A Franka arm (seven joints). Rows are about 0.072 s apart.
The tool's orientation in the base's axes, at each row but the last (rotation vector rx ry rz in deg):
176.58 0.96 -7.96
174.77 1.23 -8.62
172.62 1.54 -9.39
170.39 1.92 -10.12
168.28 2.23 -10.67
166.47 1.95 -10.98
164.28 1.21 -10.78
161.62 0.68 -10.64
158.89 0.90 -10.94
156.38 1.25 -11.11
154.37 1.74 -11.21
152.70 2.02 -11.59
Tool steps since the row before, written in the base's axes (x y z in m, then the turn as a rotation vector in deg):
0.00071 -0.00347 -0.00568 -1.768 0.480 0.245
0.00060 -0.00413 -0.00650 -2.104 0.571 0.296
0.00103 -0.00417 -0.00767 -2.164 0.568 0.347
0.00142 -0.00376 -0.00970 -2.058 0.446 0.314
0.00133 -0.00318 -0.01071 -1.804 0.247 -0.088
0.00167 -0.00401 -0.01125 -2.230 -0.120 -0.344
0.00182 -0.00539 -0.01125 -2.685 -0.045 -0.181
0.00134 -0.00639 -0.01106 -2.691 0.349 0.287
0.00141 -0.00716 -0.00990 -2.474 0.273 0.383
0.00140 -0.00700 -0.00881 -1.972 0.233 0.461
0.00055 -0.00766 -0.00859 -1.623 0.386 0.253
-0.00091 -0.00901 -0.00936 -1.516 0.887 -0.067
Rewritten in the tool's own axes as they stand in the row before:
0.00119 0.00316 0.00578 -1.779 -0.489 -0.113
0.00120 0.00356 0.00675 -2.117 -0.582 -0.138
0.00182 0.00322 0.00798 -2.183 -0.574 -0.182
0.00252 0.00220 0.00995 -2.075 -0.455 -0.142
0.00264 0.00108 0.01088 -1.774 -0.329 0.257
0.00311 0.00143 0.01156 -2.166 -0.046 0.643
0.00329 0.00229 0.01195 -2.638 -0.090 0.524
0.00284 0.00270 0.01223 -2.710 -0.320 -0.038
0.00283 0.00326 0.01152 -2.506 -0.207 -0.128
0.00270 0.00304 0.01059 -2.020 -0.118 -0.250
0.00184 0.00332 0.01088 -1.646 -0.327 -0.175
0.00058 0.00379 0.01245 -1.497 -0.911 -0.135

